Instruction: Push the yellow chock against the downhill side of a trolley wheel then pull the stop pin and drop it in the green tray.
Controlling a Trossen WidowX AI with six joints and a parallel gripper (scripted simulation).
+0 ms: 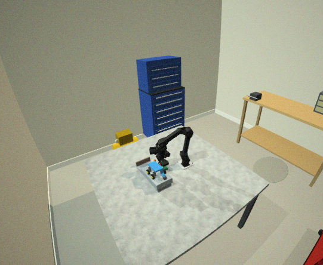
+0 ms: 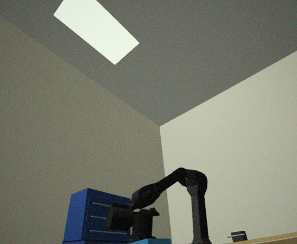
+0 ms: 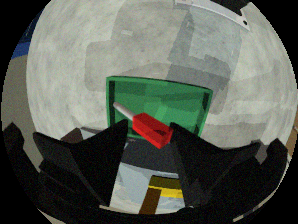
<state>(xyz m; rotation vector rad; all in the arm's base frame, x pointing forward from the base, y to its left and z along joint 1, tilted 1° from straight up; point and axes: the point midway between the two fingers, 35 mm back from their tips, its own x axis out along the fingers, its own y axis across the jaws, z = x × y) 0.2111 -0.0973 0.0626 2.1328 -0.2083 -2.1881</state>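
My gripper tip is 1 cm to the left of the red-headed stop pin and 1 cm above it. The rest, counted from my gripper tip: yellow chock 6 cm ahead, 4 cm above, 3 cm to the left; green tray 5 cm below; grey ramp 11 cm to the left, 11 cm ahead, 1 cm above.
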